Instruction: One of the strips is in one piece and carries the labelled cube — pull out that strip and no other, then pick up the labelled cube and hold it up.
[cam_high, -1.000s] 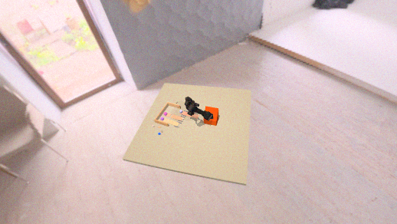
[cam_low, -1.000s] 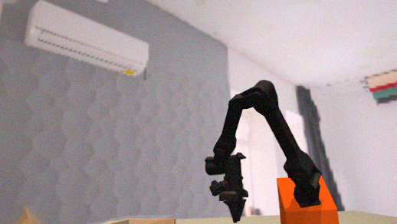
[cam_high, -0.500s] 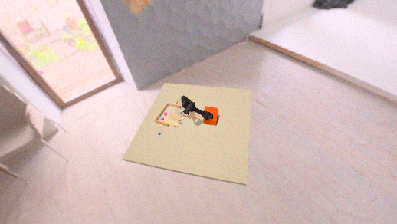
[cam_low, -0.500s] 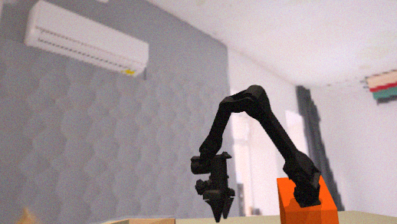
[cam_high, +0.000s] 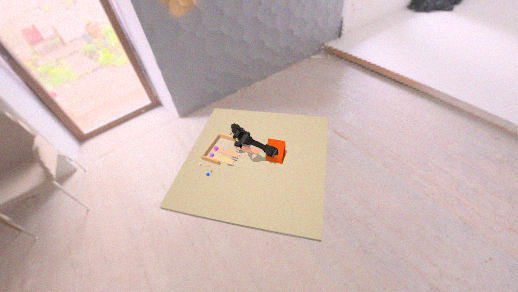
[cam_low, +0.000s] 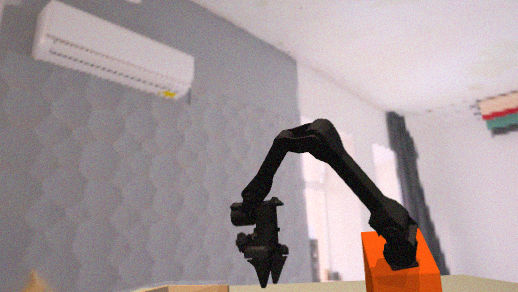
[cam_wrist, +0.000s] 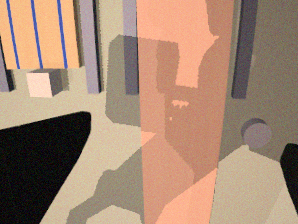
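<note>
My gripper tip is now 8 cm short of the labelled cube, 1 cm to the left of it and 3 cm above it.
</note>
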